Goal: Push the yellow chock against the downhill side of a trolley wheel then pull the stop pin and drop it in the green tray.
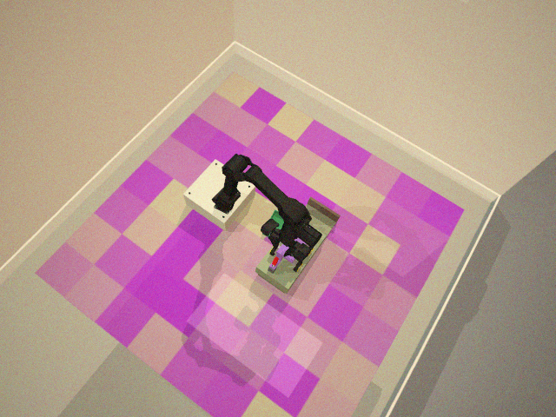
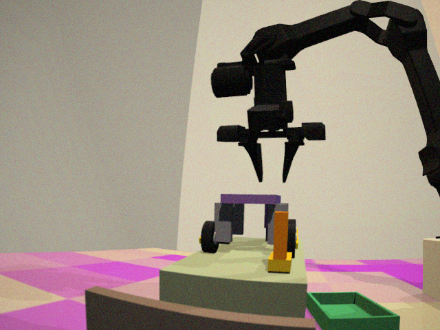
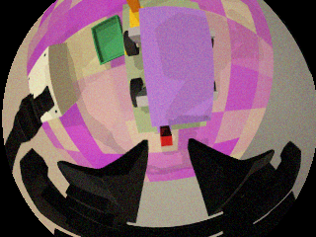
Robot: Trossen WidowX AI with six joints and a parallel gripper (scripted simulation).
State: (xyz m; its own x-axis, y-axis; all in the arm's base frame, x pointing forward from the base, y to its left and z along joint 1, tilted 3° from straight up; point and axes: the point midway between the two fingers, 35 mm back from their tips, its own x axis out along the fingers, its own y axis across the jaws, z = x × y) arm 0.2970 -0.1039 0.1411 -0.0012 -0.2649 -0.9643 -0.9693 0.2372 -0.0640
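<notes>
Right now my gripper tip is 60 mm above the red-headed stop pin, 30 mm to the left of it and 10 mm past it. The rest, counted from my gripper tip: pale green ramp (140 mm below, 70 mm to the left, 30 mm ahead); then yellow chock (160 mm to the left, 110 mm below); then trolley (80 mm below, 60 mm to the left, 30 mm ahead).
</notes>
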